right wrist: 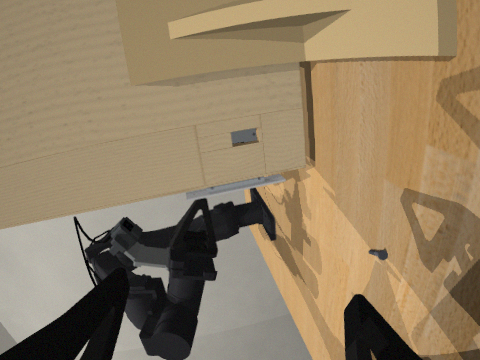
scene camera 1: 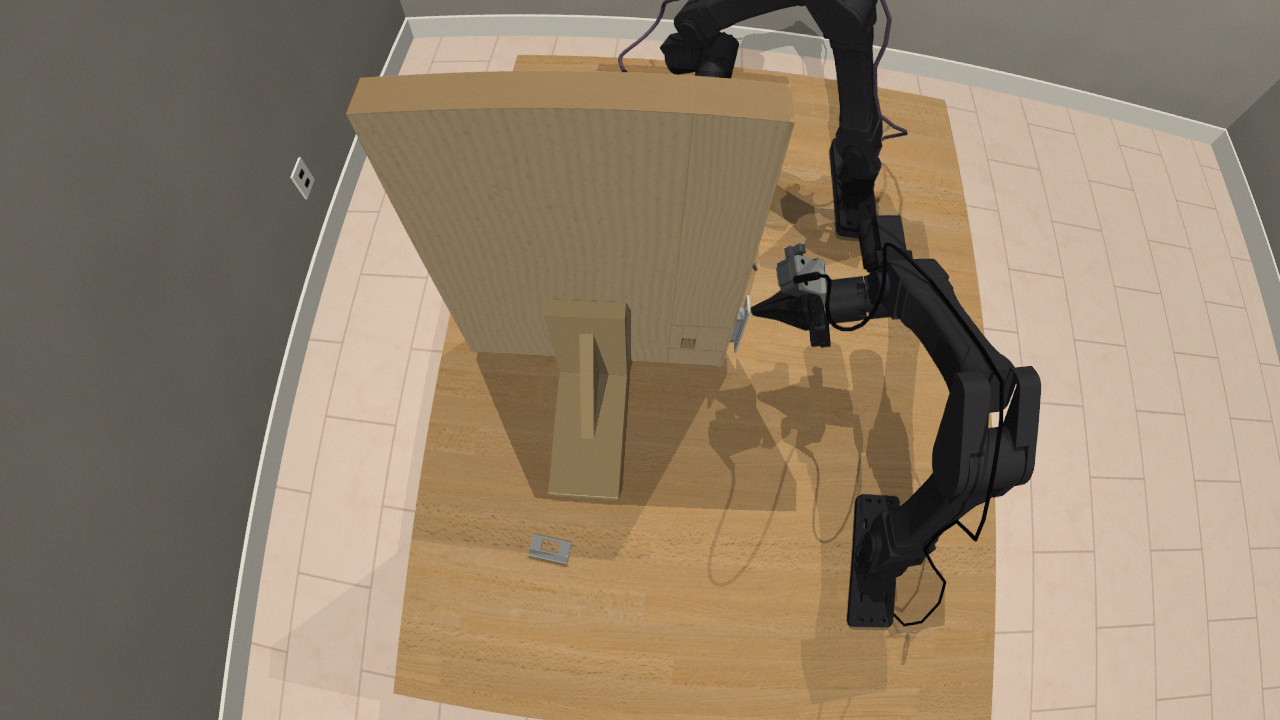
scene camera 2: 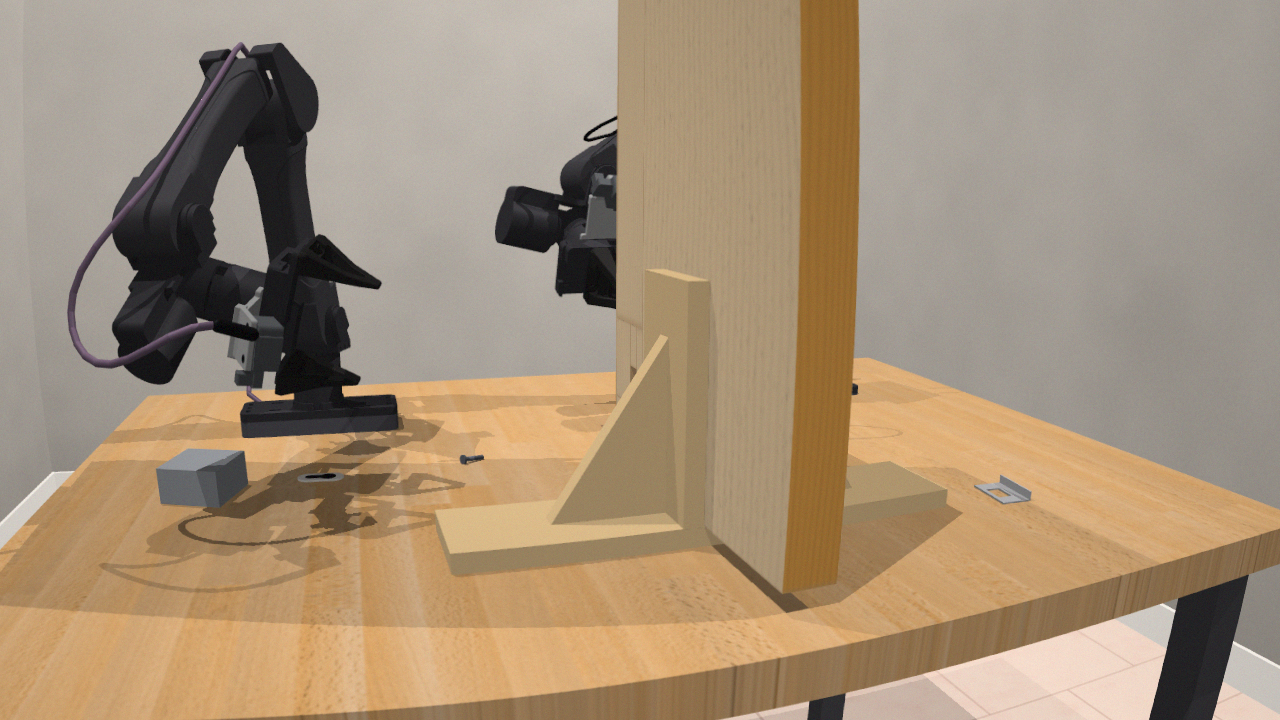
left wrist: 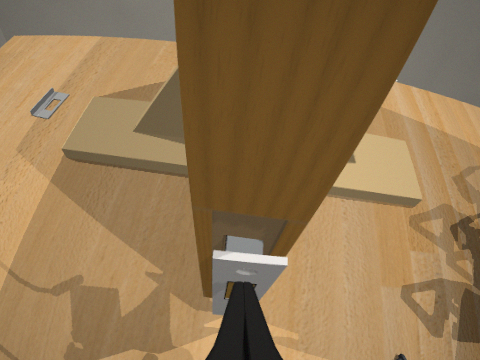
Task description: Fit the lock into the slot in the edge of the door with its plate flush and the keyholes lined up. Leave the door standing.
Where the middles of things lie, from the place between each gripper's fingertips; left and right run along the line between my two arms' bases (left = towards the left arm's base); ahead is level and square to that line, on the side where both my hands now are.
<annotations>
I see my left gripper 5 cm short of the silver lock (left wrist: 262, 271) and 5 cm above it. From my left hand the other things lie so: grey block (scene camera 2: 196, 477) (45 cm to the right, 15 cm below, 3 cm ahead); angled metal plate (scene camera 2: 1017, 493) (31 cm to the left, 27 cm ahead, 16 cm below).
The grey block lies 6 cm behind my right hand (scene camera 2: 369, 334), 17 cm to the right of it and 14 cm below it. The rest, counted from my right hand: angled metal plate: 18 cm ahead, 59 cm to the left, 16 cm below; silver lock: 3 cm behind, 28 cm to the left, 5 cm below.
</annotations>
